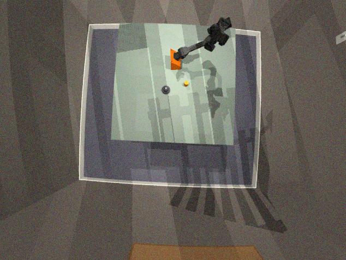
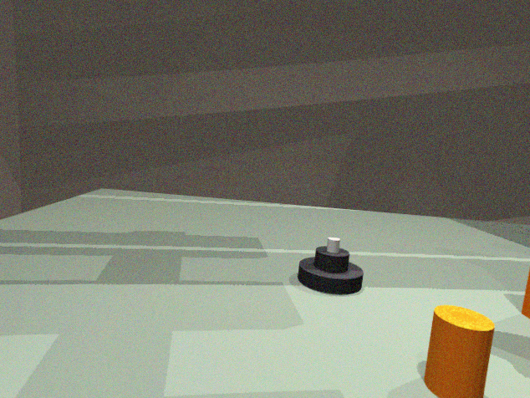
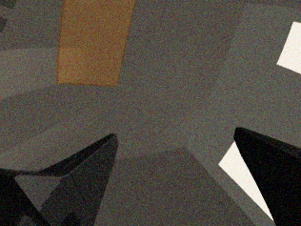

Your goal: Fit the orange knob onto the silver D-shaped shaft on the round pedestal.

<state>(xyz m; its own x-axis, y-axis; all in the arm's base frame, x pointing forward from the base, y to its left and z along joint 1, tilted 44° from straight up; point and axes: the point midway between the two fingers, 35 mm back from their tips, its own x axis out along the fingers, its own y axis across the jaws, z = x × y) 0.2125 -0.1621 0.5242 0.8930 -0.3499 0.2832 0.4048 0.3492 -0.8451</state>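
Now: gripper tip 4 cm short of the orange knob, 12 cm to the left of it and 60 cm above it. Round my gripper tip: round pedestal: 11 cm ahead, 32 cm to the right, 61 cm below.
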